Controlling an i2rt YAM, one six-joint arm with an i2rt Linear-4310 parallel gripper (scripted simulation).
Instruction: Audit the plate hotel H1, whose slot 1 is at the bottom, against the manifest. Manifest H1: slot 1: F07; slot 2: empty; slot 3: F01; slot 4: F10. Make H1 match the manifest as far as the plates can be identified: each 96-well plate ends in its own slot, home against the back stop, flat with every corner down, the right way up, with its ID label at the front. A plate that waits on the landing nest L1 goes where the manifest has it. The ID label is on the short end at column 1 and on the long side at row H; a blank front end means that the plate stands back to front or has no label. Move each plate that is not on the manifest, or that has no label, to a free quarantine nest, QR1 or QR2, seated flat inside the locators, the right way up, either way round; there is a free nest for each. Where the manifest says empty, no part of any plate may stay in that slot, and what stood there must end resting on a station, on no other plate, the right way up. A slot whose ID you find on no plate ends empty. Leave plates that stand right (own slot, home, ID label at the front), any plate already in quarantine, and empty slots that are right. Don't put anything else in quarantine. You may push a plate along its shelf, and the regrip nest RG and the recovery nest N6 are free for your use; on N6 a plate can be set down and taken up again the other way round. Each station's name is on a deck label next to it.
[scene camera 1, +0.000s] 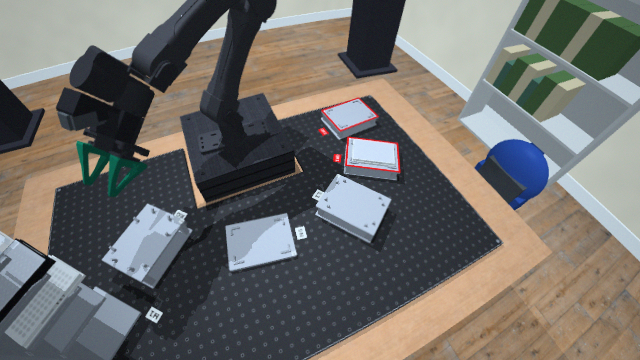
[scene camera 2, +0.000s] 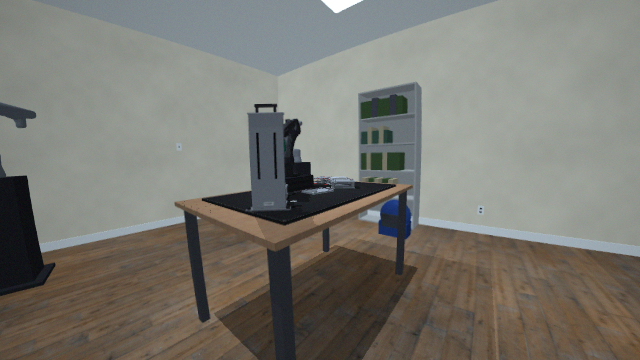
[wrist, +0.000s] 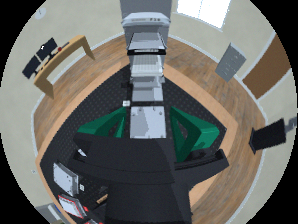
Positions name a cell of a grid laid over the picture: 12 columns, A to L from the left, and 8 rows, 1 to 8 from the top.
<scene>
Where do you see a red-framed quarantine nest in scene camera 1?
At G3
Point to my gripper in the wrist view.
At F4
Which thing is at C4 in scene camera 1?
My gripper.
</scene>
